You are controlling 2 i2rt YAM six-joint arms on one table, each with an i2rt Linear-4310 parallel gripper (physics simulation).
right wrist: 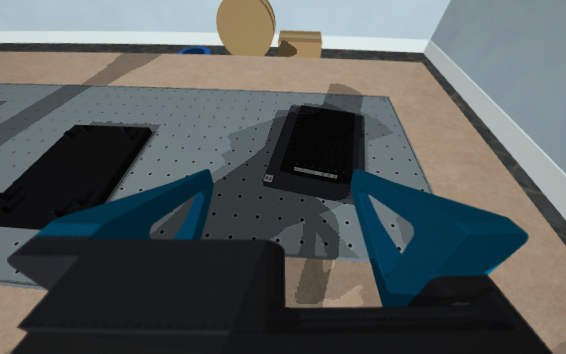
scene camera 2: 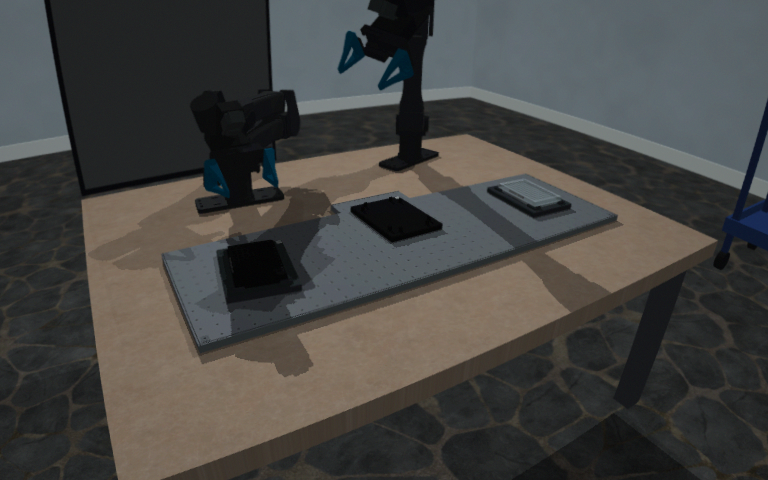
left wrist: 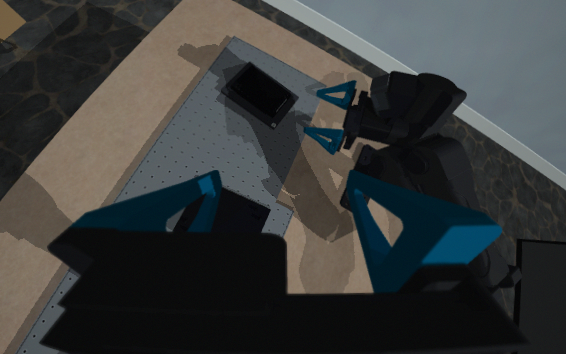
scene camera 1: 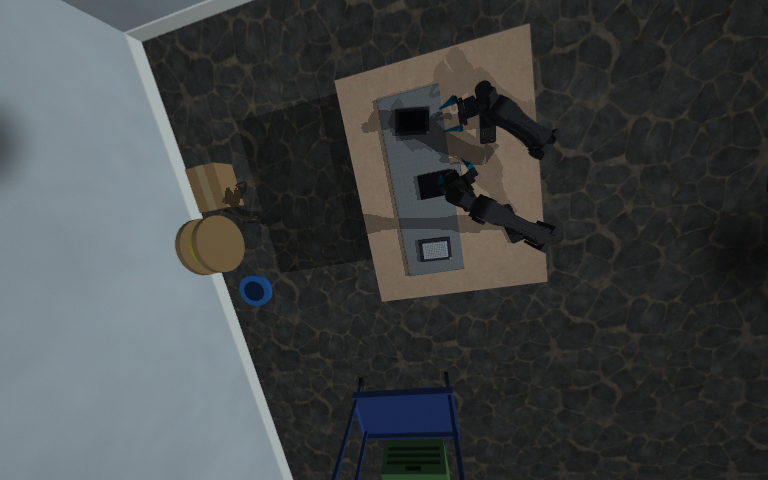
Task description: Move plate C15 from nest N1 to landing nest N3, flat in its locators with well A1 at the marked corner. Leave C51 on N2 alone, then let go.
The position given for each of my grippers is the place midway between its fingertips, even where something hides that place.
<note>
My left gripper (scene camera 2: 358,79) is open and holds nothing. My right gripper (scene camera 2: 253,189) is open, holding nothing. Also in view: a black gridded tray (scene camera 2: 254,264). Also in view: a pale gridded tray (scene camera 2: 523,190).
The black gridded tray is seen too in the right wrist view (right wrist: 321,145) and in the left wrist view (left wrist: 255,87). My left gripper also shows in the left wrist view (left wrist: 283,177). My right gripper also shows in the right wrist view (right wrist: 282,177) and in the left wrist view (left wrist: 310,110). The right wrist view misses the pale gridded tray: it is out of frame. The left wrist view misses the pale gridded tray: it is out of frame.
</note>
